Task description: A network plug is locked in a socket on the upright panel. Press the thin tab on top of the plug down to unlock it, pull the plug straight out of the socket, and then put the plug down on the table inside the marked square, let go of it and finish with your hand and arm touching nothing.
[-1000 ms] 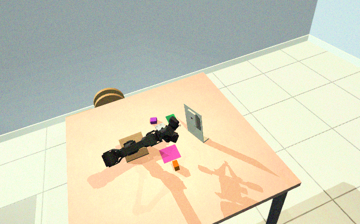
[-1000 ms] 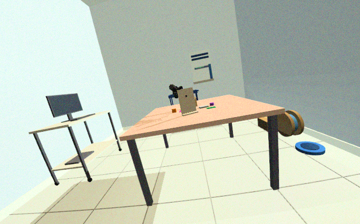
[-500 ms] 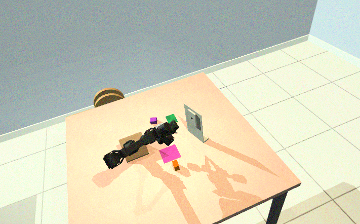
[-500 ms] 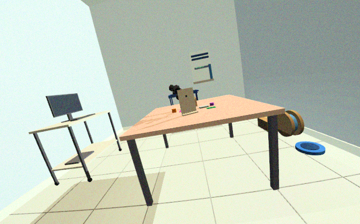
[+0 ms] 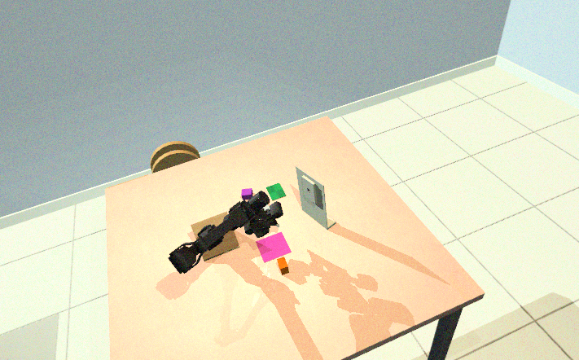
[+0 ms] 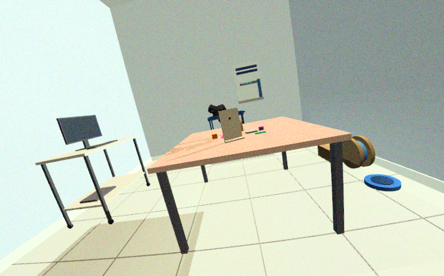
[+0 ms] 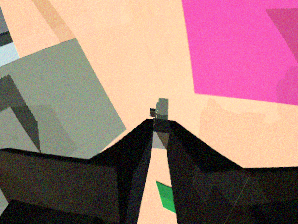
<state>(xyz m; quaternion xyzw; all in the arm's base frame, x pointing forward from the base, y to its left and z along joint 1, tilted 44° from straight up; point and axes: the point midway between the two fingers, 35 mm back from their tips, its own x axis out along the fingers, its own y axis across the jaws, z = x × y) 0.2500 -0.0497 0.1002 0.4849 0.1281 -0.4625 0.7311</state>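
Right now the magenta marked square is 4 cm behind my gripper tip, 3 cm to the right of it and 9 cm below it. From my gripper tip the other things lie so: orange cube: 5 cm behind, 16 cm to the right, 7 cm below; upright panel: 19 cm ahead, 1 cm to the left, 3 cm above; network plug: right at my gripper tip.
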